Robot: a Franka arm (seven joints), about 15 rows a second.
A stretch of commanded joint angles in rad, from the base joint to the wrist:
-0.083, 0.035, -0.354, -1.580, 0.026, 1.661, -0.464
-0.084, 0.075, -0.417, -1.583, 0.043, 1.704, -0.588
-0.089, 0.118, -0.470, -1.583, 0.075, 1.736, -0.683
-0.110, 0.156, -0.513, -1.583, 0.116, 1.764, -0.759
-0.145, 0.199, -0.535, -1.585, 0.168, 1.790, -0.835
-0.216, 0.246, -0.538, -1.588, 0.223, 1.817, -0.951
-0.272, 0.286, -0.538, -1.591, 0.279, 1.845, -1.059
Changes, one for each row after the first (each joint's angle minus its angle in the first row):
-0.001, 0.040, -0.063, -0.003, 0.017, 0.043, -0.124
-0.006, 0.083, -0.116, -0.003, 0.049, 0.075, -0.219
-0.027, 0.121, -0.159, -0.003, 0.090, 0.103, -0.295
-0.062, 0.164, -0.181, -0.005, 0.142, 0.129, -0.371
-0.133, 0.211, -0.184, -0.008, 0.197, 0.156, -0.487
-0.189, 0.251, -0.184, -0.011, 0.253, 0.184, -0.595

